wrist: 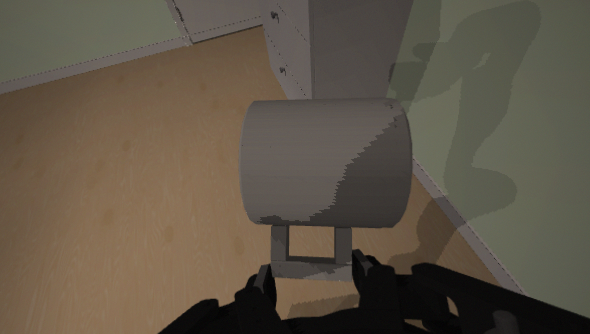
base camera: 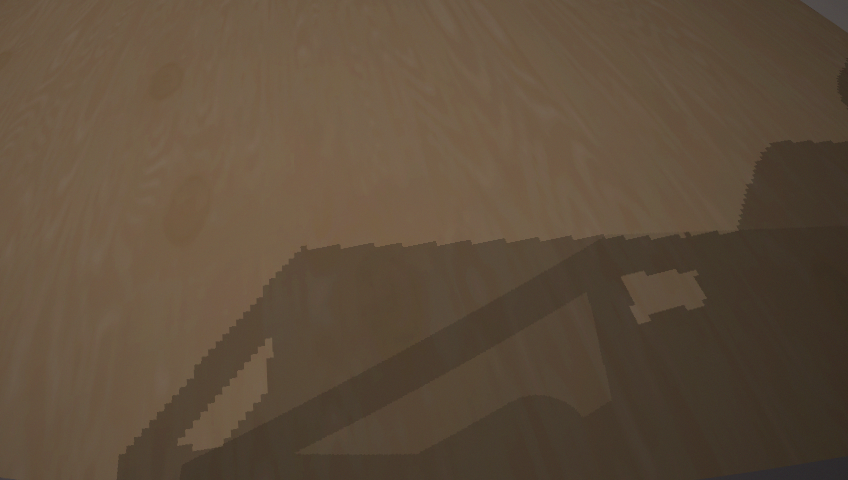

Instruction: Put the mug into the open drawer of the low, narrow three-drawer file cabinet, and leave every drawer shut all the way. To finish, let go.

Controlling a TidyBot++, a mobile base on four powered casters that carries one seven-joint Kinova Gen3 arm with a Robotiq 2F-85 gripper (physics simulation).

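Places are measured from the arm's base along level axes (x ahead, y up, z right), in millimetres.
Pixels of known places: gripper, fingertip midpoint: (wrist: 312, 272).
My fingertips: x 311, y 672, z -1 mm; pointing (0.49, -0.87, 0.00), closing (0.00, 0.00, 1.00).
Behind a point stands the place of what it marks.
A pale grey mug (wrist: 320, 160) {x 347, y 744, z 12 mm} lies sideways in the wrist view, its handle toward the fingers. My gripper (wrist: 312, 272) {x 311, y 672, z -1 mm} is shut on the mug's handle, one fingertip on each side of it. The mug is held above the floor, and its lower right side is in shadow. The low, narrow three-drawer file cabinet with its open drawer cannot be made out in either view. The mug and gripper do not show in the base camera view.
A tall pale unit (wrist: 357, 50) {x 1268, y 208, z 366 mm} with small dark handles on its front stands beyond the mug, by the green wall (wrist: 540, 150) {x 632, y 185, z 748 mm}. A white panel (wrist: 225, 17) {x 2841, y -239, z -405 mm} shows at top left. A baseboard (wrist: 450, 212) {x 660, y -351, z 729 mm} runs at right. Shadows fall across the wood floor (base camera: 357, 148) {x 515, y -397, z -71 mm}.
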